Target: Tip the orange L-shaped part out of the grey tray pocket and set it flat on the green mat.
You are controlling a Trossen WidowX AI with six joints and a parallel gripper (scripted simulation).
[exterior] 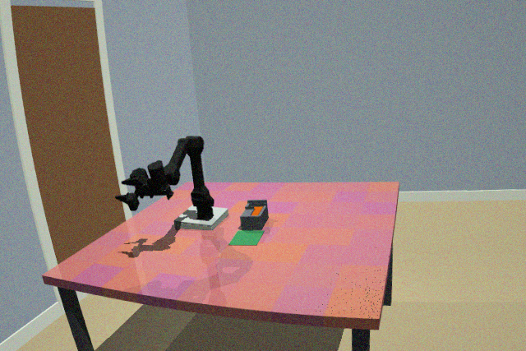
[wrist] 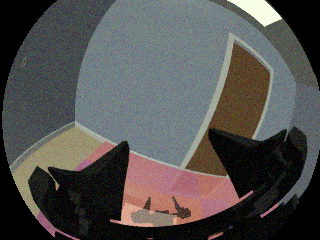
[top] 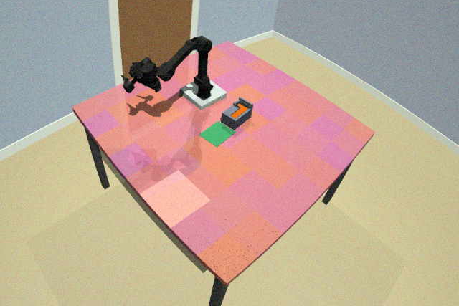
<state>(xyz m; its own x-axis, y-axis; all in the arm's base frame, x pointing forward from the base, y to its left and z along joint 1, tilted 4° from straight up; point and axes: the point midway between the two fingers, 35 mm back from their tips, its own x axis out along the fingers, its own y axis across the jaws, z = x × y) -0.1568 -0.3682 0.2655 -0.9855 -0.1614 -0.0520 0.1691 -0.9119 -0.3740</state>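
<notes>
The orange L-shaped part is 410 mm ahead of my gripper tip, 410 mm to the left of it and 240 mm below it. The rest, counted from my gripper tip: green mat: 420 mm ahead, 250 mm to the left, 310 mm below.
</notes>
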